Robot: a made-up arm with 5 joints. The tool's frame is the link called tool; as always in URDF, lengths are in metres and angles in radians. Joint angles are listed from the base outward. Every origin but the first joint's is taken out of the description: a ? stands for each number. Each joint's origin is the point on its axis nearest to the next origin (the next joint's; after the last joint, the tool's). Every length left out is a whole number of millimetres.
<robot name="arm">
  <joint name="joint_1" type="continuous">
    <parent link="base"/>
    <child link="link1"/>
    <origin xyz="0 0 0.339" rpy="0 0 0"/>
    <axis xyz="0 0 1"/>
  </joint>
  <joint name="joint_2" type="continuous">
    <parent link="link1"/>
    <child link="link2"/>
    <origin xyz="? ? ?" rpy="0 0 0"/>
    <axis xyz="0 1 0"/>
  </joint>
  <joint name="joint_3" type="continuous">
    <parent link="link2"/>
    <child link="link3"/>
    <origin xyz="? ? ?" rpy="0 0 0"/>
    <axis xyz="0 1 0"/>
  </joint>
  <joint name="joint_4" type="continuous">
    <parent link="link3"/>
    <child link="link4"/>
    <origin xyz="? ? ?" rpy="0 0 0"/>
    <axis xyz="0 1 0"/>
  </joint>
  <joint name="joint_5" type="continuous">
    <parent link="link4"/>
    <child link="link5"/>
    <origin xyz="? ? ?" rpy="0 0 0"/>
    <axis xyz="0 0 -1"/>
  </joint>
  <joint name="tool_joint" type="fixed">
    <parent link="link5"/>
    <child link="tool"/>
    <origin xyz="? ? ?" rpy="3.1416 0 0"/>
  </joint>
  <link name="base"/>
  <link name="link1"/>
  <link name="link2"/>
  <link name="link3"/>
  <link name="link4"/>
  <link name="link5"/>
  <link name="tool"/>
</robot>
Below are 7 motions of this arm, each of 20 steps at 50 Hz.
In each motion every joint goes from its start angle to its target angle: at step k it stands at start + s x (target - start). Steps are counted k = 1, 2, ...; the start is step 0. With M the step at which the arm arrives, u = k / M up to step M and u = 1 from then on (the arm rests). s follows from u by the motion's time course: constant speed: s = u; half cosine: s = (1 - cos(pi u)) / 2; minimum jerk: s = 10 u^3 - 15 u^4 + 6 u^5.
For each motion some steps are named. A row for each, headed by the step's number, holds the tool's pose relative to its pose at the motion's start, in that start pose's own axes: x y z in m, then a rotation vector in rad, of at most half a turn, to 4 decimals.
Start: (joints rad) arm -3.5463 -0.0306 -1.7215 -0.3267 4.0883
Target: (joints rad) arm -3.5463 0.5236 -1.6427 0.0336 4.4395
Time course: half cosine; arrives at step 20
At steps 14, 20:
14: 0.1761 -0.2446 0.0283 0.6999 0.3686 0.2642
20: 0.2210 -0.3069 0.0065 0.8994 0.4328 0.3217

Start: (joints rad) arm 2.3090 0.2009 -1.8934 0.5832 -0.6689
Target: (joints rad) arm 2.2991 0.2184 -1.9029 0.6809 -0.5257
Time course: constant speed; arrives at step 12
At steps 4, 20:
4: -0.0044 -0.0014 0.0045 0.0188 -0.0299 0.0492
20: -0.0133 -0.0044 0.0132 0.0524 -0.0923 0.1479

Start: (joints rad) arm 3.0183 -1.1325 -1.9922 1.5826 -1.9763
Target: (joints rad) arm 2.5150 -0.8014 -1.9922 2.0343 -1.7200
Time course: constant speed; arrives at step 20
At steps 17, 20:
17: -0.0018 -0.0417 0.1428 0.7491 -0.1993 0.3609
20: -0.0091 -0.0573 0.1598 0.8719 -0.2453 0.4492

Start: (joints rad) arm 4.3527 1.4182 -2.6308 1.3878 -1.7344
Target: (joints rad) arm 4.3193 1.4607 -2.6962 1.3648 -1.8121
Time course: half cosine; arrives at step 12
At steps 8, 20:
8: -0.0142 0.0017 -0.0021 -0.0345 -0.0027 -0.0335
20: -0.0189 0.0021 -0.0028 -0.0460 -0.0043 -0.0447

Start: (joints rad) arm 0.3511 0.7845 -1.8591 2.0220 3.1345
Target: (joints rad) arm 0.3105 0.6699 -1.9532 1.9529 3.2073
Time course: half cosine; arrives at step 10
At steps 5, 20:
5: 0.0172 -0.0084 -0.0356 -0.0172 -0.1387 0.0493
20: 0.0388 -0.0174 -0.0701 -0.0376 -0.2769 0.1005

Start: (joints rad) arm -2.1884 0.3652 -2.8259 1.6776 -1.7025
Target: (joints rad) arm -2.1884 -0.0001 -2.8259 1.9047 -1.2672
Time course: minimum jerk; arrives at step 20
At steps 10, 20:
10: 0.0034 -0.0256 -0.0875 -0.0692 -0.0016 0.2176
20: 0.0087 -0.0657 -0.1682 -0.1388 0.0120 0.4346

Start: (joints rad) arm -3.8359 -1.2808 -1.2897 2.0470 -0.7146
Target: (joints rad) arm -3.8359 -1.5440 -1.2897 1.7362 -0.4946
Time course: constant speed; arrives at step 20
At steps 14, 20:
14: -0.0230 -0.0200 -0.0586 -0.2394 0.3232 0.1519
20: -0.0377 -0.0327 -0.0836 -0.3269 0.4732 0.2139

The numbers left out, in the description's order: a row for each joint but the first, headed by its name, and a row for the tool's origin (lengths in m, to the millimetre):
joint_2: 0 0 0
joint_3: 0.034 0 0.183
joint_4: 0.065 0 -0.289
joint_5: 0.084 0 -0.107
tool: 0 0 0

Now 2 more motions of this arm.
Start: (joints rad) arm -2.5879 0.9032 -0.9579 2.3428 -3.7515
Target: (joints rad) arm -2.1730 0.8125 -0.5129 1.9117 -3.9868
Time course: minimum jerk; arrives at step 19
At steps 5, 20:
5: -0.0114 -0.0022 0.0082 0.0353 0.0143 0.0042
20: -0.0636 -0.0459 0.0806 0.2907 0.1578 0.0274

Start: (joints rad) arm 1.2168 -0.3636 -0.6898 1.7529 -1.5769
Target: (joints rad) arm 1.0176 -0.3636 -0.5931 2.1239 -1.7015
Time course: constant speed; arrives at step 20
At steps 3, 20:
3: -0.0070 -0.0062 0.0097 0.0698 0.0211 0.0035
20: -0.0343 -0.0502 0.0555 0.4537 0.1929 -0.0024

